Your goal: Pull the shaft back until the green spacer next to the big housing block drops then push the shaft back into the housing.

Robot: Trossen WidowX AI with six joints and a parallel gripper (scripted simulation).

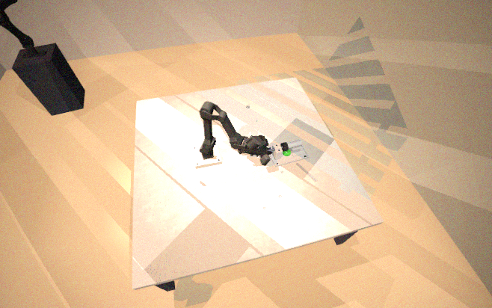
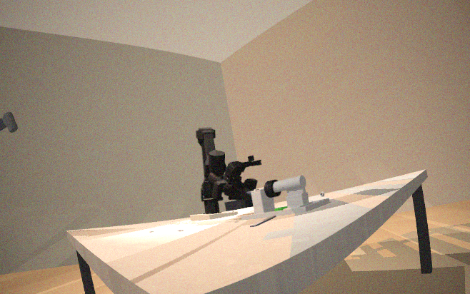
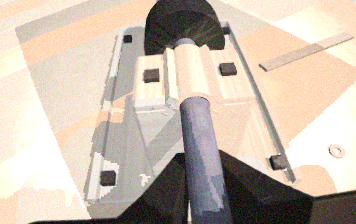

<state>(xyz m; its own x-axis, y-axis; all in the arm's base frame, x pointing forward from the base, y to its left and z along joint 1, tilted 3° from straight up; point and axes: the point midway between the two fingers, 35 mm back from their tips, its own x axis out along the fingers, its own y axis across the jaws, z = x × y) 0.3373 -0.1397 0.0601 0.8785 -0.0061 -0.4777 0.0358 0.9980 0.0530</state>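
Now: gripper tip 7 cm short of the black spacer and 2 cm below it. Also, from my gripper tip: thin flat strip (17 cm to the right, 16 cm ahead, 6 cm below); pale blue-grey shaft (4 cm ahead, 2 cm above); green spacer (11 cm ahead, 5 cm below).
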